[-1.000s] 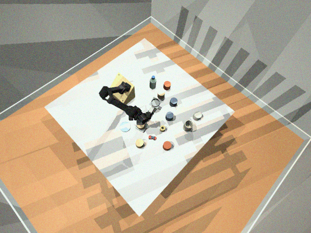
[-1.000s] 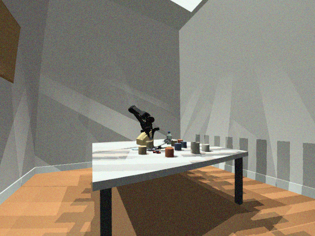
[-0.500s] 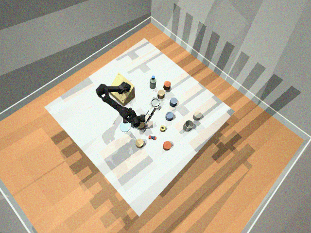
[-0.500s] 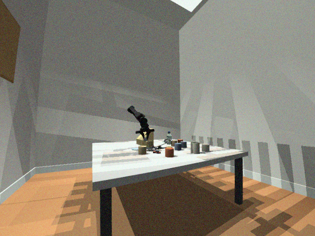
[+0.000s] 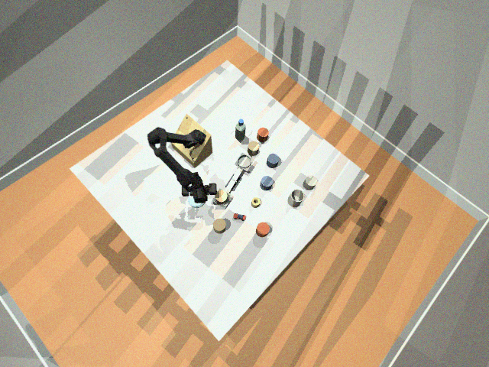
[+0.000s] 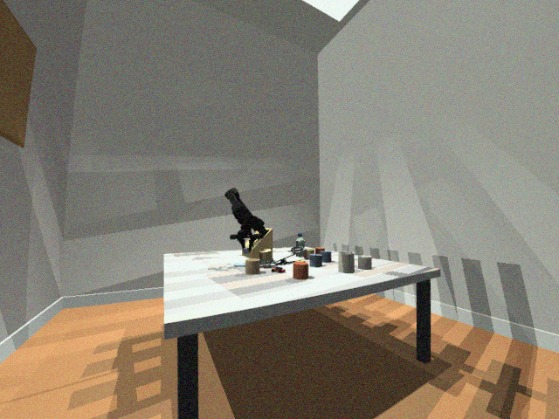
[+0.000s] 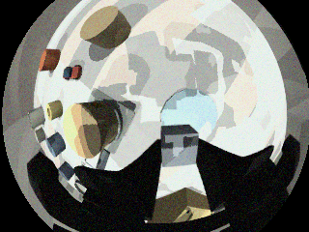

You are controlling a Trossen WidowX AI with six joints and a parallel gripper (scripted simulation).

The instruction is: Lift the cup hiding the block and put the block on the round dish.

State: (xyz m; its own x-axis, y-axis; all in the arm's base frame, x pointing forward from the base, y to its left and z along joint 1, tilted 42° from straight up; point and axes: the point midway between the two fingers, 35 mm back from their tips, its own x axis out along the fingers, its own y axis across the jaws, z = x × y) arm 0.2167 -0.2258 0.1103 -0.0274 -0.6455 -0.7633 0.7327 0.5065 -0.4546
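Now: the round pale blue dish 30 mm behind my gripper tip, 20 mm to the right of it and 80 mm below it. Round my gripper tip: balance beam 70 mm ahead, 210 mm to the left, 40 mm below; red toy car 240 mm ahead, 60 mm to the left, 70 mm below; dark grey block 10 mm above.
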